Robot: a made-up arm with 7 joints.
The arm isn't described. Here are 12 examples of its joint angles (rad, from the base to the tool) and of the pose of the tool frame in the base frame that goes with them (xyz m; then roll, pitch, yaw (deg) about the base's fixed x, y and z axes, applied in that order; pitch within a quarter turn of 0, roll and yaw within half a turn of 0).
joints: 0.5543 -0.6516 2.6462 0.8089 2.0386 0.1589 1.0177
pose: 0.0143 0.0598 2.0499 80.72 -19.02 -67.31
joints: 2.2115 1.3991 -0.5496 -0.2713 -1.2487 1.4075 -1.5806
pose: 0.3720 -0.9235 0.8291 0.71 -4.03 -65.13
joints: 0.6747 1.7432 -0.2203 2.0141 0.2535 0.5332 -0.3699
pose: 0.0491 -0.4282 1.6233 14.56 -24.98 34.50
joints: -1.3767 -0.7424 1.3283 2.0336 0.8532 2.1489 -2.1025
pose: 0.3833 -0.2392 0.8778 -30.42 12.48 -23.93
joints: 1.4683 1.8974 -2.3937 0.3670 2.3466 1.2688 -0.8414
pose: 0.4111 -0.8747 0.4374 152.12 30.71 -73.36
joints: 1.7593 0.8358 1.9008 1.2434 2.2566 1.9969 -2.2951
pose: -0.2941 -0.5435 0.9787 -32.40 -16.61 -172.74
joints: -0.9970 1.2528 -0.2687 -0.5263 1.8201 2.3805 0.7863
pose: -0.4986 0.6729 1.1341 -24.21 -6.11 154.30
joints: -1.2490 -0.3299 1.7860 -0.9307 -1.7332 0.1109 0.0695
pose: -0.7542 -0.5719 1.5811 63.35 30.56 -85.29
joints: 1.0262 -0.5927 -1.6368 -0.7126 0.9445 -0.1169 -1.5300
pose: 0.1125 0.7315 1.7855 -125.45 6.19 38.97
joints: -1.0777 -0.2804 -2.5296 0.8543 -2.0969 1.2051 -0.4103
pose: -0.4808 -0.4157 1.8981 -151.16 -67.29 168.60
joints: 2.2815 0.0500 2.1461 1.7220 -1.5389 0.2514 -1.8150
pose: -0.0253 -0.7275 1.4470 170.78 13.68 -171.38
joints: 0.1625 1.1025 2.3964 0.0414 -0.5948 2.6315 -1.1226
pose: -0.6374 -0.3478 1.4781 -163.60 -18.60 -88.69
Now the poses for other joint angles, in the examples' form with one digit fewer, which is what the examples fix.
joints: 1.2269 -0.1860 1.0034 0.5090 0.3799 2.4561 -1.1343
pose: 0.153 0.354 1.756 95.5 -48.3 -7.8
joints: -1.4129 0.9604 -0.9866 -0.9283 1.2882 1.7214 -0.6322
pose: 0.074 0.832 1.154 -168.8 15.8 76.2
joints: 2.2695 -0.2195 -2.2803 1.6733 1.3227 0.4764 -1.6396
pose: 0.798 0.149 1.241 -7.3 8.9 46.8
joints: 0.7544 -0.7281 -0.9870 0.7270 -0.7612 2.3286 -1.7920
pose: 0.718 0.356 1.574 172.1 -9.3 65.7
